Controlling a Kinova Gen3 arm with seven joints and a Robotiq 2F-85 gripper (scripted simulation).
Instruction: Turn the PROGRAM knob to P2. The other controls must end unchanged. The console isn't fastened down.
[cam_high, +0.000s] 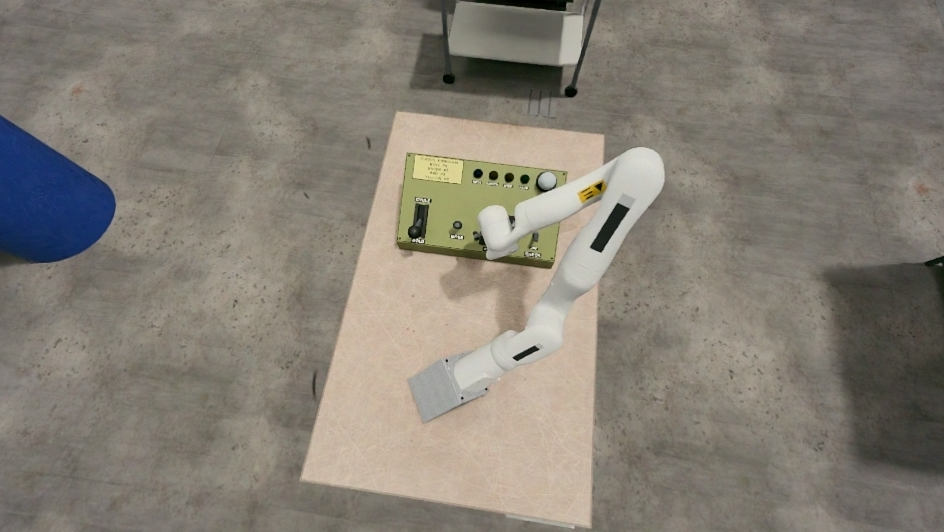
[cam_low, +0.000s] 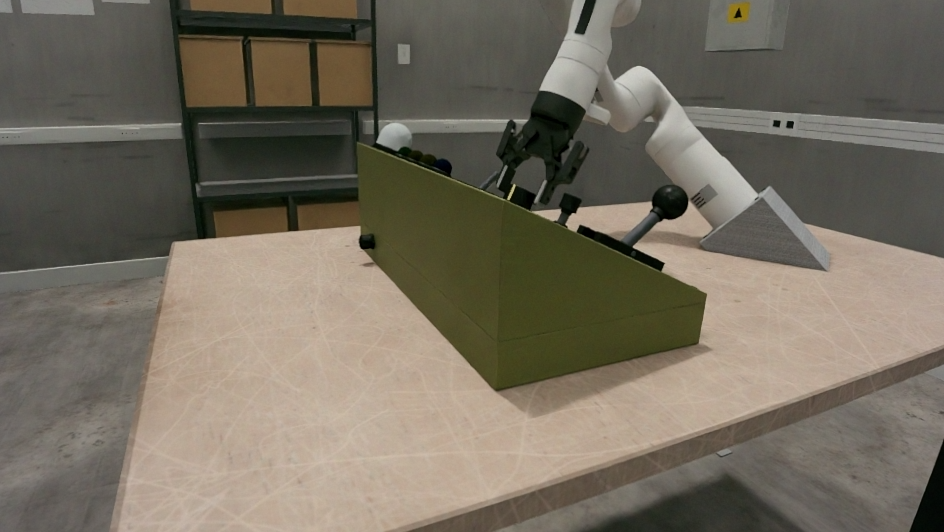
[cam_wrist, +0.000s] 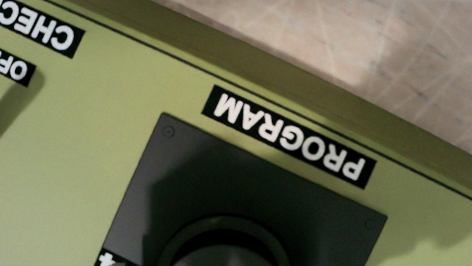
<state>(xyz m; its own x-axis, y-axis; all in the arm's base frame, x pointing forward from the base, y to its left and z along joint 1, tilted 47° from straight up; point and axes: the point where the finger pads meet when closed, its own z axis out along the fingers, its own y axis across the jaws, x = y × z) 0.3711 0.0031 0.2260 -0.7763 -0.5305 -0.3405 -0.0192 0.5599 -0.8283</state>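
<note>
Now: the thin toggle 4 cm behind my hand, 11 cm to the right of it and 1 cm below it. From my hand the other things lie so: black ball-topped lever 6 cm ahead, 23 cm to the left; small black knob 4 cm ahead, 11 cm to the left, 2 cm below.
</note>
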